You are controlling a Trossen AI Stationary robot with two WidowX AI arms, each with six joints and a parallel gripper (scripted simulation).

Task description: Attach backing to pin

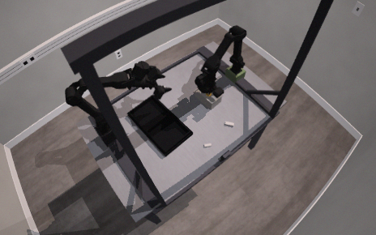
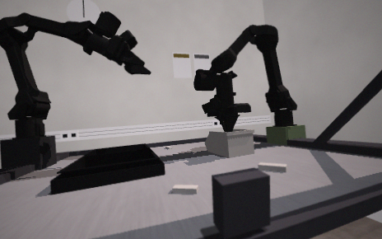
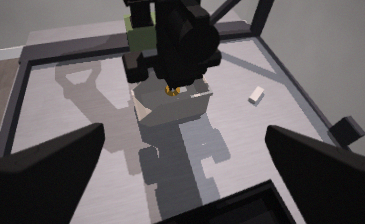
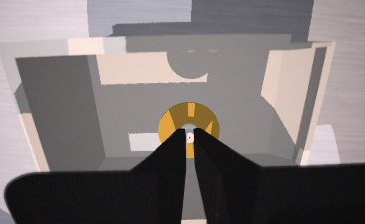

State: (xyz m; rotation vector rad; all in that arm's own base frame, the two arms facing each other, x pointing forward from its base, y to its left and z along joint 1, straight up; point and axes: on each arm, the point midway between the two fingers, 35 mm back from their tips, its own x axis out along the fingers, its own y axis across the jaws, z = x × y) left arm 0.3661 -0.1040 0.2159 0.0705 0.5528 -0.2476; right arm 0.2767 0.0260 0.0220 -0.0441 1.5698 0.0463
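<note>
Now: the light grey bin 1 cm ahead of my right hand and 5 cm below it. From my right hand the other things lie so: pin: 3 cm below; then rubber backing: 3 cm below; then black tray: 1 cm behind, 36 cm to the left, 7 cm below.
</note>
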